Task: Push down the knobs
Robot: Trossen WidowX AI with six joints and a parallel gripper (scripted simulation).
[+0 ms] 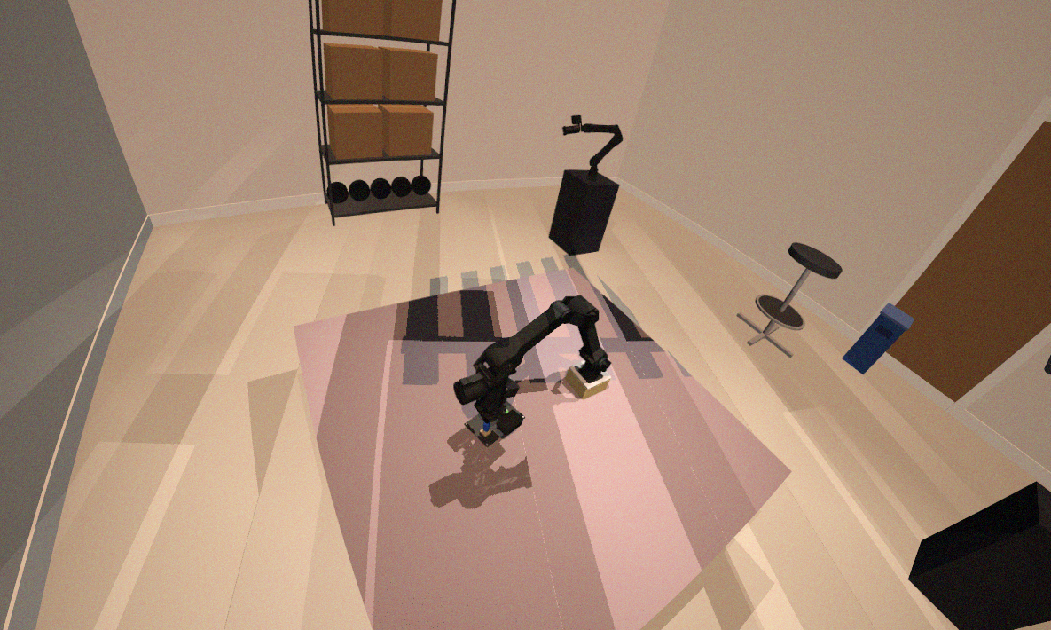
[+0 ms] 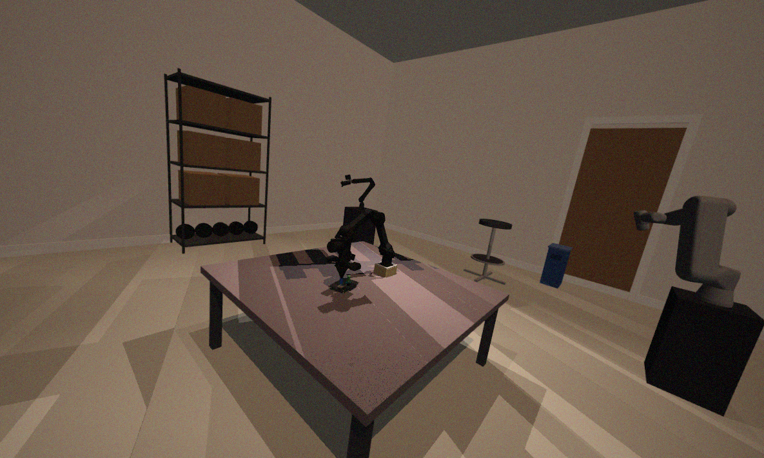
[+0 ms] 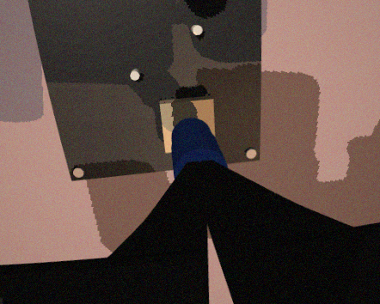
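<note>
The blue knob lies 10 mm below my gripper tip. The rest, counted from my gripper tip: green knob: 70 mm behind, 20 mm to the right, 20 mm below.
</note>
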